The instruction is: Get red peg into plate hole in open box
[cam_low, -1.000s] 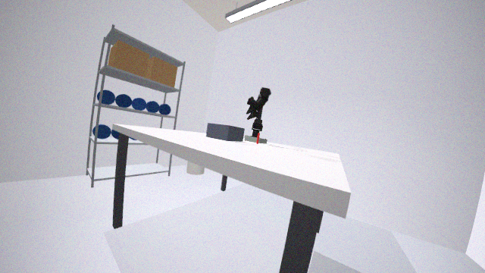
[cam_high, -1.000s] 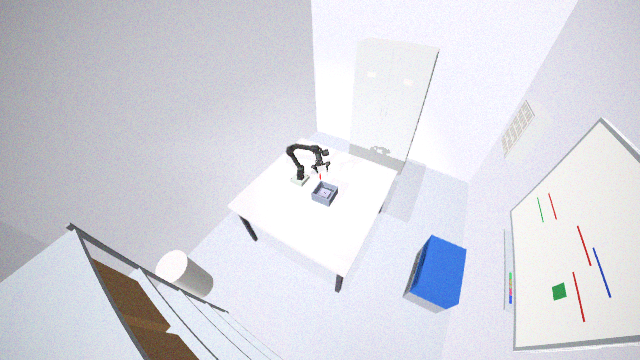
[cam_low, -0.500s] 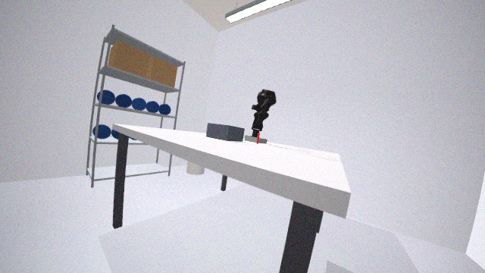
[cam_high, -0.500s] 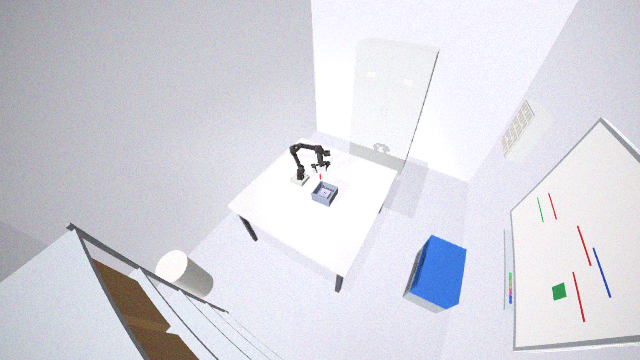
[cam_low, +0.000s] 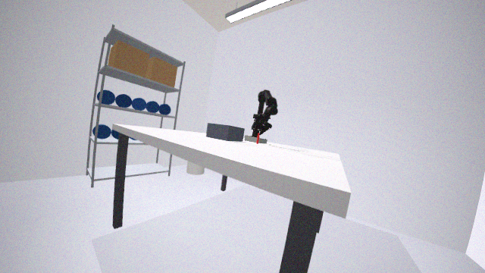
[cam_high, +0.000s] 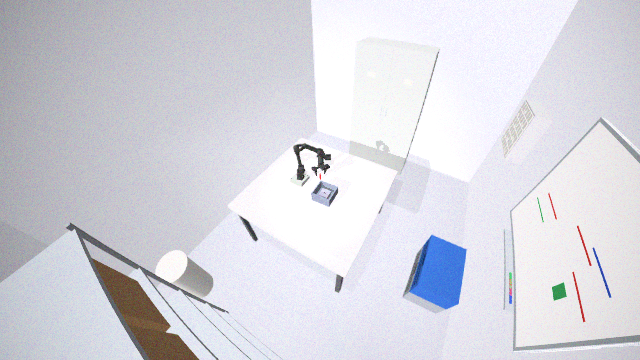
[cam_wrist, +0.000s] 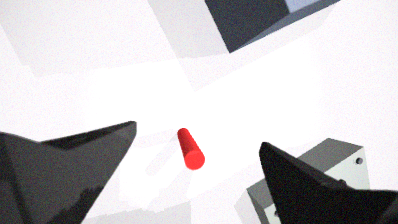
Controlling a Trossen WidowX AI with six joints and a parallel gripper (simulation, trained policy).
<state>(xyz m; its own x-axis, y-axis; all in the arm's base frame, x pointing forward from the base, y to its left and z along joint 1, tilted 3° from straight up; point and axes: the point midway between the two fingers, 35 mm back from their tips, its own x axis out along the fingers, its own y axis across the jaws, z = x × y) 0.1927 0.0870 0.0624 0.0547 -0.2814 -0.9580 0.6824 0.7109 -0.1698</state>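
Right now my gripper tip is 30 mm above the red peg, 10 mm to the right of it and 10 mm past it. From my gripper tip the other things lie so: grey box (190 mm to the right, 120 mm ahead, 50 mm below); pale plate (190 mm to the right, 120 mm ahead, 30 mm below).
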